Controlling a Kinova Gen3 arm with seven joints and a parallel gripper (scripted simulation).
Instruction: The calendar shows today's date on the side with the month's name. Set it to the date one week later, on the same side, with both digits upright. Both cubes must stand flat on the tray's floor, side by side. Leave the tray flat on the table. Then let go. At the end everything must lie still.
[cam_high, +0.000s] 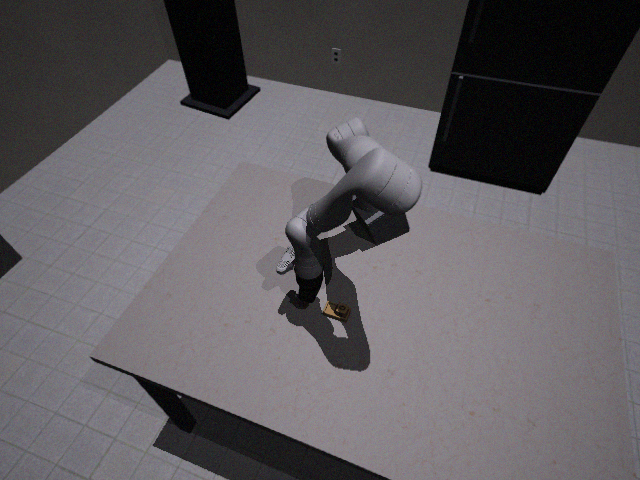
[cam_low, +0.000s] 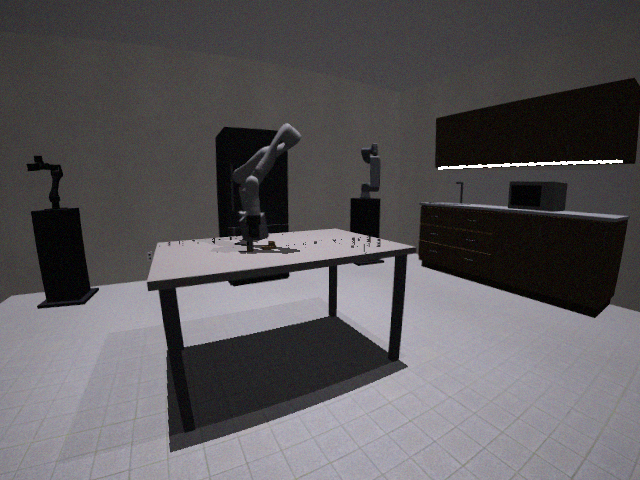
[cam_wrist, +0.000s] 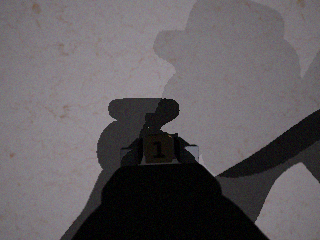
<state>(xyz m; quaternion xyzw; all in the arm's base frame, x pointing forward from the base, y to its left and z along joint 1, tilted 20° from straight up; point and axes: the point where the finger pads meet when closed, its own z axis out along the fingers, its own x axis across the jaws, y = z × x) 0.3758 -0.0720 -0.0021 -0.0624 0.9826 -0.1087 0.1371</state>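
Now: the wooden cube 10 mm below my hand. The rest, counted from my hand: wooden tray (10 mm behind, 110 mm to the left, 20 mm below).
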